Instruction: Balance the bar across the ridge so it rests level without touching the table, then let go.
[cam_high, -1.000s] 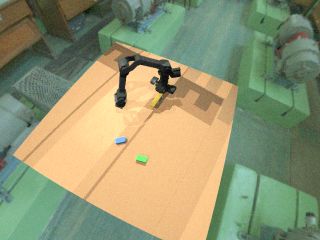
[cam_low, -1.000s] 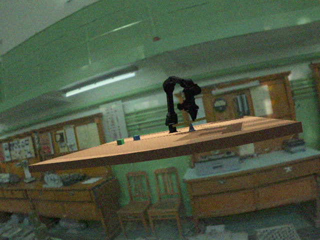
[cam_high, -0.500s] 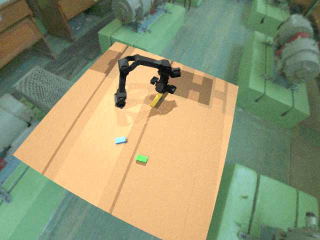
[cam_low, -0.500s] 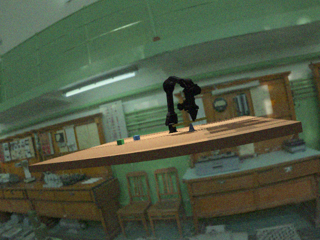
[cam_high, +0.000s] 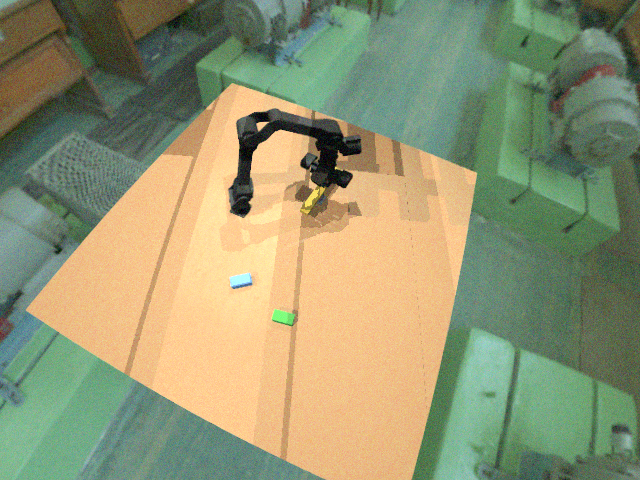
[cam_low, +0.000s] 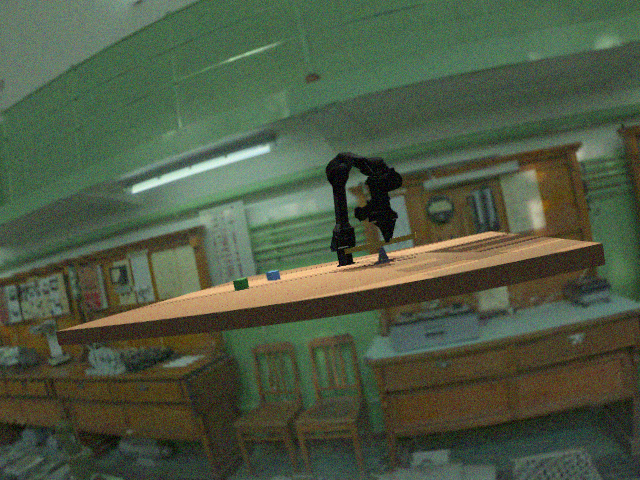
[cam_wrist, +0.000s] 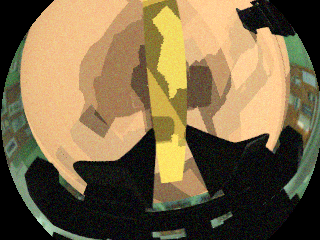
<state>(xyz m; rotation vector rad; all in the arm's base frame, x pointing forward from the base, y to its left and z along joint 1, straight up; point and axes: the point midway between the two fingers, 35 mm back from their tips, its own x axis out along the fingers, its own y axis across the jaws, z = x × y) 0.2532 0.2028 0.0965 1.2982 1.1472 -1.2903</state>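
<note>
Now: gripper tip 3 cm to the left of the yellow bar. From my gripper tip the other things lie so: blue block (10 cm behind, 45 cm to the right, 5 cm below); then green block (8 cm ahead, 50 cm to the right, 5 cm below).
</note>
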